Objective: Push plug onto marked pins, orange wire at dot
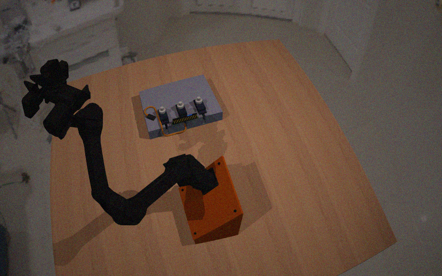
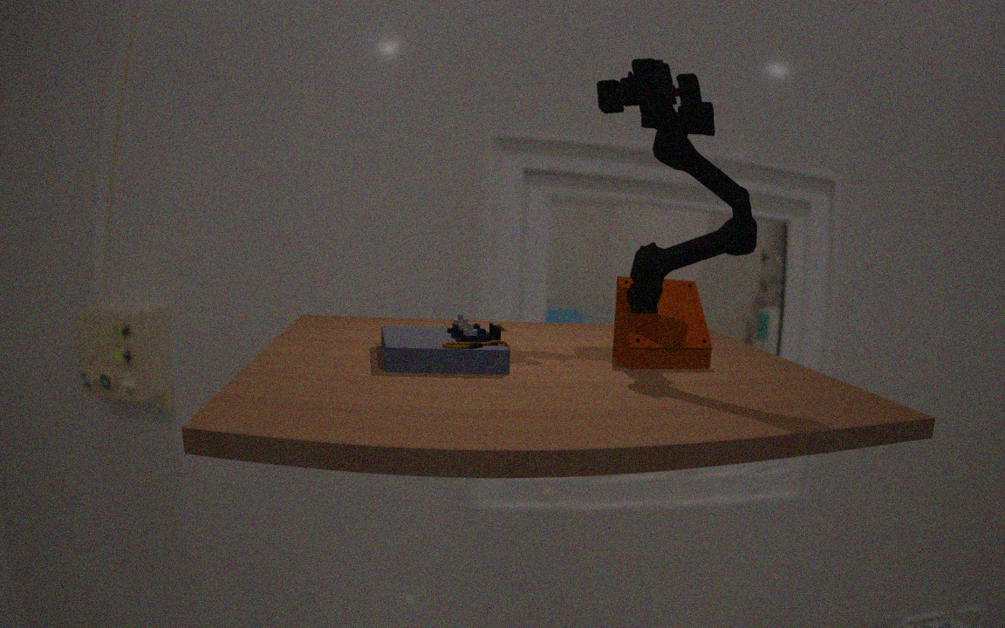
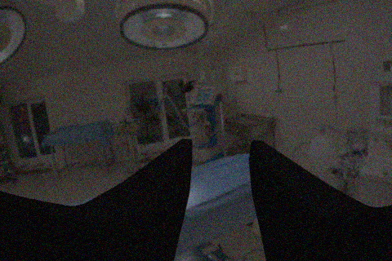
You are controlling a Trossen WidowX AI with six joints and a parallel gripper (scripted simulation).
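My gripper tip is now 49 cm to the left of the white dot, 48 cm above it and 15 cm short of it. Also, from my gripper tip: green strip (51 cm below, 47 cm to the right, 16 cm ahead); then grey-blue holder (53 cm below, 46 cm to the right, 31 cm ahead); then blue band (49 cm to the right, 48 cm below, 15 cm ahead).
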